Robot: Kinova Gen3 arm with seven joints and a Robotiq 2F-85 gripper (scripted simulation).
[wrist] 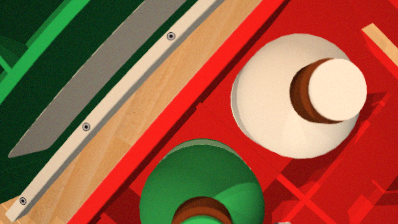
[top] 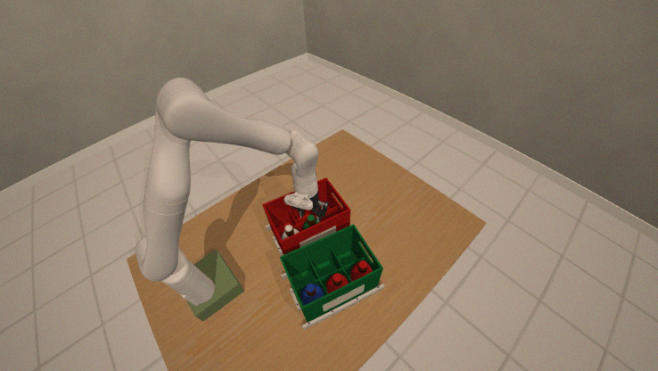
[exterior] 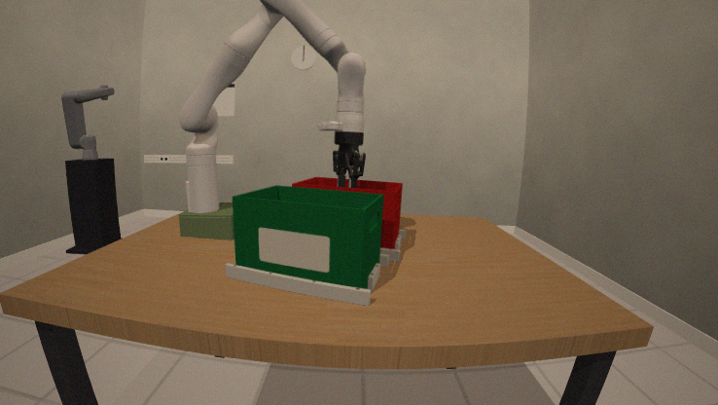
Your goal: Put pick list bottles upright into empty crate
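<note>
The red-label bottle lies 220 mm to the right of my hand, 120 mm behind it and 90 mm below it. Also, from my hand: red crate 90 mm below, 40 mm to the left, 20 mm ahead; green-label bottle 90 mm below; white-labelled bottle 90 mm below, 80 mm behind, 30 mm to the left.
</note>
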